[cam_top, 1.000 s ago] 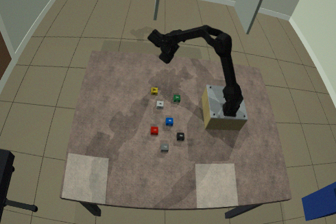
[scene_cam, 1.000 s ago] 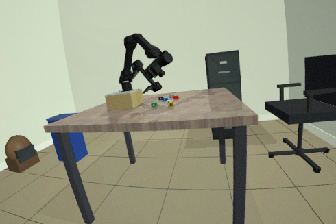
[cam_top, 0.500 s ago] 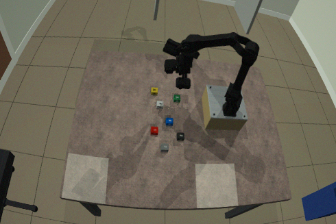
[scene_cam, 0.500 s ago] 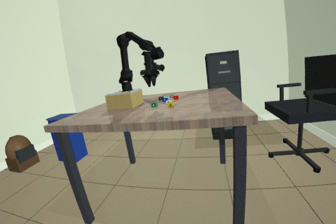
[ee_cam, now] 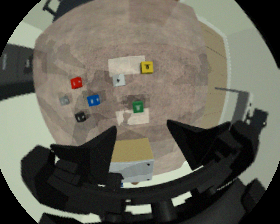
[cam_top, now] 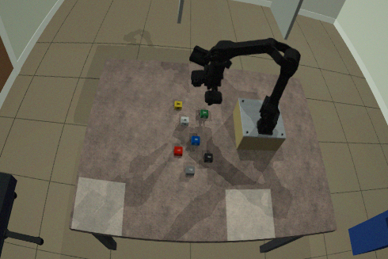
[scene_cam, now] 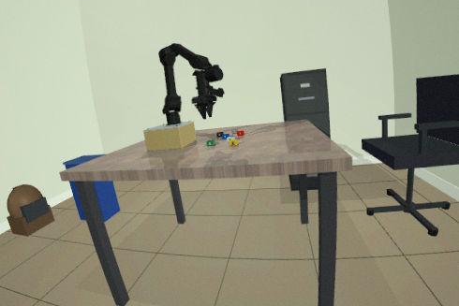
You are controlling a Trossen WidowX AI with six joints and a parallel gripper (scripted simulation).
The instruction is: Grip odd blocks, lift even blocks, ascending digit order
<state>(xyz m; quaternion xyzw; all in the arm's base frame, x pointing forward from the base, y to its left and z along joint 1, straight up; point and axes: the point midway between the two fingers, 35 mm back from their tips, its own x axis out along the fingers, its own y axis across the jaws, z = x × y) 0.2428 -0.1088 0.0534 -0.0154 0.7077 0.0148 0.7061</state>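
Now: gripper tip 20 cm to the right of the red block, 12 cm above it and 10 cm short of it. Also, from my gripper tip: white block: 12 cm below, 8 cm ahead, 5 cm to the left; yellow block: 12 cm below, 12 cm ahead, 3 cm to the right; green block: 12 cm below.
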